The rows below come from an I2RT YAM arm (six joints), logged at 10 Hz.
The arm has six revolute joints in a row. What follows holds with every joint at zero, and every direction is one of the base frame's. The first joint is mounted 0.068 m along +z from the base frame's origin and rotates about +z. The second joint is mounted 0.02 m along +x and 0.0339 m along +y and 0.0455 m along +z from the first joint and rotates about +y. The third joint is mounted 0.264 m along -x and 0.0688 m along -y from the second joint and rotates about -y. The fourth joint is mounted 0.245 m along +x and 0.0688 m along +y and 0.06 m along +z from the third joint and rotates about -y. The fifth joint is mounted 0.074 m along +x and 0.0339 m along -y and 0.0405 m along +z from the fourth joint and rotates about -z. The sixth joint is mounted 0.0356 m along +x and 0.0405 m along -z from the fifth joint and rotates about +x. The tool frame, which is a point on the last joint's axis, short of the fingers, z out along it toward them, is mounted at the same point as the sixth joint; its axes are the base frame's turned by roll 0, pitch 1.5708 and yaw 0 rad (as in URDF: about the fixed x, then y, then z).
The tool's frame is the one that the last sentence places.
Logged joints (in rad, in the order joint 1, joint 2, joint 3, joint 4, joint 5, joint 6), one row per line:
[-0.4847 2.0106 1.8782 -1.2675 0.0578 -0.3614]
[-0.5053 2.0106 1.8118 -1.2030 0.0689 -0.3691]
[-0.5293 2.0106 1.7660 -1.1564 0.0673 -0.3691]
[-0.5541 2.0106 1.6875 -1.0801 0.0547 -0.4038]
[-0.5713 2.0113 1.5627 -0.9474 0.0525 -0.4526]
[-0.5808 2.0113 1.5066 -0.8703 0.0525 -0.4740]
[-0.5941 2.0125 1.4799 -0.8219 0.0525 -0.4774]
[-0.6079 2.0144 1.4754 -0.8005 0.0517 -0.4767]
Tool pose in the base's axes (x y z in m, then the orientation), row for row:
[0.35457 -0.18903 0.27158 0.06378 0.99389 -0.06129 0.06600]
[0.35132 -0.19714 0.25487 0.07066 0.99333 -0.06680 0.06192]
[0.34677 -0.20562 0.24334 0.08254 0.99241 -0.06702 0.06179]
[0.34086 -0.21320 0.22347 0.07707 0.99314 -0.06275 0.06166]
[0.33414 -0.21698 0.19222 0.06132 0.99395 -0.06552 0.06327]
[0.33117 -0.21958 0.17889 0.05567 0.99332 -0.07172 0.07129]
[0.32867 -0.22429 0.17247 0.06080 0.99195 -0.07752 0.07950]
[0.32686 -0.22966 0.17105 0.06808 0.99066 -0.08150 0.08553]
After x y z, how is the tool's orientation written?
As a quaternion, x y z w.
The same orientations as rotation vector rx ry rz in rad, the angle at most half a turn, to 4 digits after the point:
[0.1924 2.9976 -0.1849]
[0.2136 3.0033 -0.2020]
[0.2496 3.0008 -0.2026]
[0.2331 3.0032 -0.1898]
[0.1852 3.0028 -0.1979]
[0.1674 2.9864 -0.2156]
[0.1819 2.9678 -0.2319]
[0.2030 2.9534 -0.2430]

